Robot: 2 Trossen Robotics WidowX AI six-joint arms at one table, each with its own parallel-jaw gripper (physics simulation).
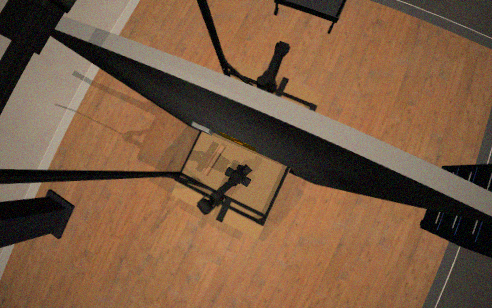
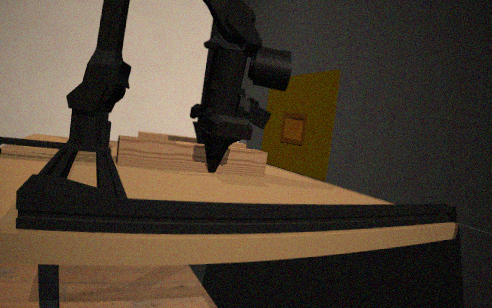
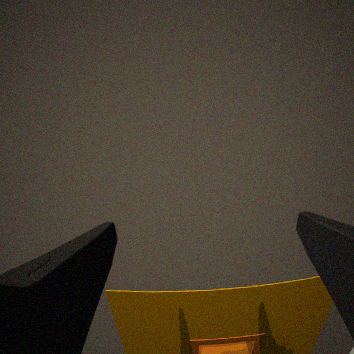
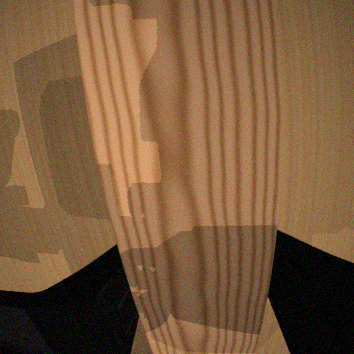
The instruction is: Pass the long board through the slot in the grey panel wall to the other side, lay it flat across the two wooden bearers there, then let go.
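The long wooden board (image 1: 215,157) (image 2: 159,153) (image 4: 211,140) lies flat on the wooden table (image 2: 245,186) on the near side of the grey panel wall (image 1: 275,107) (image 2: 367,91) (image 3: 175,105). My right gripper (image 1: 238,175) (image 2: 214,163) (image 4: 199,232) points straight down and is shut on the board, one finger on each long side. A yellow panel (image 2: 306,153) (image 3: 218,309) in the wall holds the slot (image 2: 293,128) (image 3: 228,345). My left gripper (image 3: 208,227) is open and empty on the far side, facing the wall above the slot.
Black frame rails (image 1: 193,183) (image 2: 245,214) edge the table. Black stand posts (image 1: 214,40) (image 2: 107,91) rise beside both arms. The left arm (image 1: 272,70) stands beyond the wall. Another wooden piece (image 2: 153,135) shows behind the board.
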